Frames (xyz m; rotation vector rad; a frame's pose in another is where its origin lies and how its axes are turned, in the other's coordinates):
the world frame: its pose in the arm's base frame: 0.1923 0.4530 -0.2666 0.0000 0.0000 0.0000
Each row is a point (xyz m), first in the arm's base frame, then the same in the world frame.
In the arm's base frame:
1: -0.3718 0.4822 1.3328
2: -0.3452 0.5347 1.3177
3: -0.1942 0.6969 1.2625
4: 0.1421 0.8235 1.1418
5: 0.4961 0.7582 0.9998
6: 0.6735 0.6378 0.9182
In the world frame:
1: -0.5641 0.0292 1.5994
2: -0.5375 0.0817 1.5843
3: -0.3865 0.2439 1.5291
4: -0.0502 0.3705 1.4084
5: 0.3038 0.3052 1.2664
6: 0.4812 0.1848 1.1848

